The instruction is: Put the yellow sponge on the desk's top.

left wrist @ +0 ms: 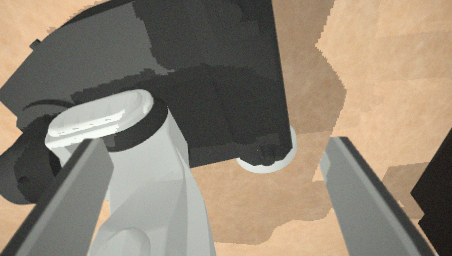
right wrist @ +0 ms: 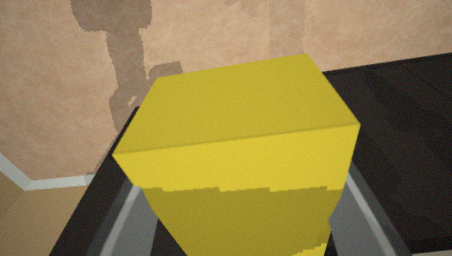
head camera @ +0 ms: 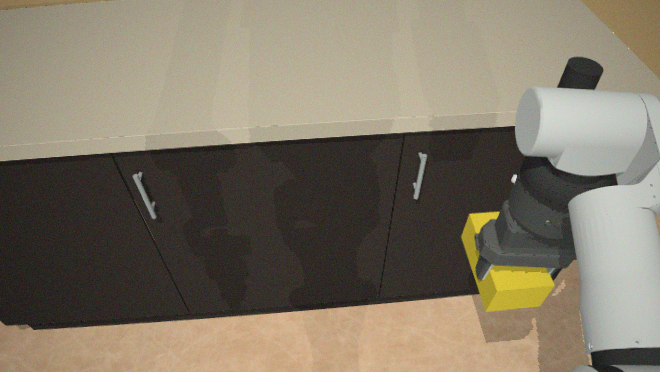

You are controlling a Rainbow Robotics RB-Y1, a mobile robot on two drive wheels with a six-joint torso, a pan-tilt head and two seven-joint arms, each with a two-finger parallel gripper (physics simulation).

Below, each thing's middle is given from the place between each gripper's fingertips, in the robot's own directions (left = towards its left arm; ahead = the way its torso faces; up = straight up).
Now: left hand 46 cm short of the yellow sponge [head camera: 505, 287], 43 cm to the left of it and 38 cm below it.
The yellow sponge lies 3 cm ahead of my right hand.
